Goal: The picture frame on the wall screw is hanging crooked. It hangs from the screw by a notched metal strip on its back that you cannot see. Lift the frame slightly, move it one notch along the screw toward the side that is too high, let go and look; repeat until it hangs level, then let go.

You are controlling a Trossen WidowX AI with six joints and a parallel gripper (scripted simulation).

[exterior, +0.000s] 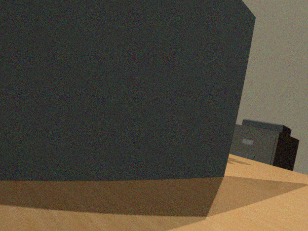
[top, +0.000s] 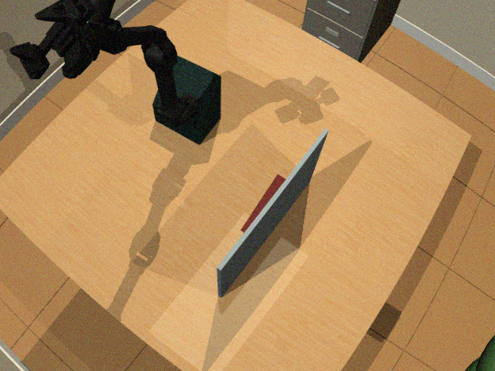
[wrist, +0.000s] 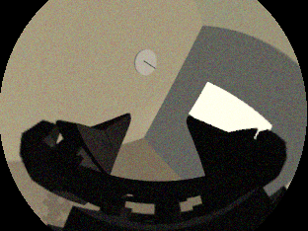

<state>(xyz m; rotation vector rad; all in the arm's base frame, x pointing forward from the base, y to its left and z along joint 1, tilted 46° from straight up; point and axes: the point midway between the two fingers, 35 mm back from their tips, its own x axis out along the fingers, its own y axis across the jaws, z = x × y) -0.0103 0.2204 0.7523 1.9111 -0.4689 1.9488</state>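
Right now my gripper tip is 680 mm above the red picture frame, 420 mm short of it and 220 mm to the right of it. Round my gripper tip: grey wall panel 690 mm below, 430 mm ahead, 210 mm to the left.
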